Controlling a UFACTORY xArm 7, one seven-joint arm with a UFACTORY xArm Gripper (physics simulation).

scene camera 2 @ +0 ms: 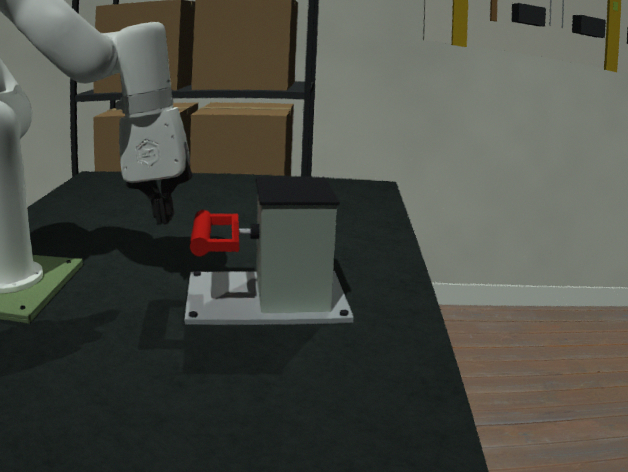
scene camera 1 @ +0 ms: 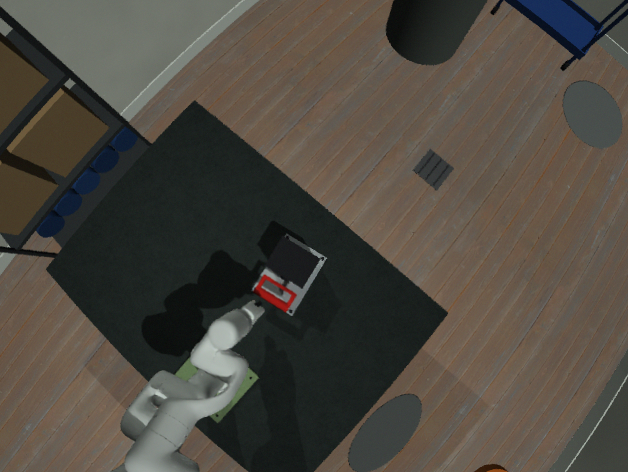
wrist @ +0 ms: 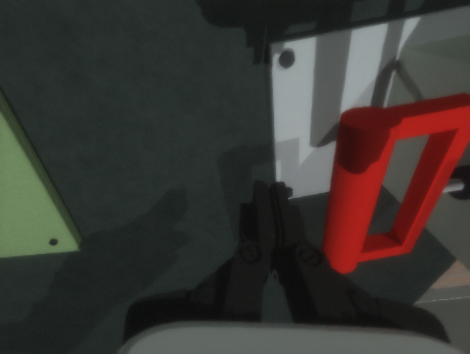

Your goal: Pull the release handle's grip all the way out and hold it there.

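The red release handle's grip (scene camera 1: 290, 302) (scene camera 2: 201, 234) (wrist: 347, 210) is a thick bar on a red frame. A short stretch of metal rod (scene camera 2: 244, 230) (wrist: 453, 186) shows between the frame and the pale housing (scene camera 2: 297, 258), which has a dark top and stands on a white base plate (scene camera 2: 223, 317) (wrist: 295, 100). My gripper (scene camera 2: 162, 221) (wrist: 265, 200) is shut with nothing between its fingers. It points down beside the grip, on the side away from the housing, apart from it and with its tips a little above the grip's middle in scene camera 2.
The housing stands on a dark mat (scene camera 1: 355, 304) (scene camera 2: 385, 406). A green plate (scene camera 1: 243, 390) (scene camera 2: 50, 289) (wrist: 30, 215) lies under the arm's base side. A rack (scene camera 2: 310, 91) with cardboard boxes (scene camera 2: 241, 142) stands behind in scene camera 2.
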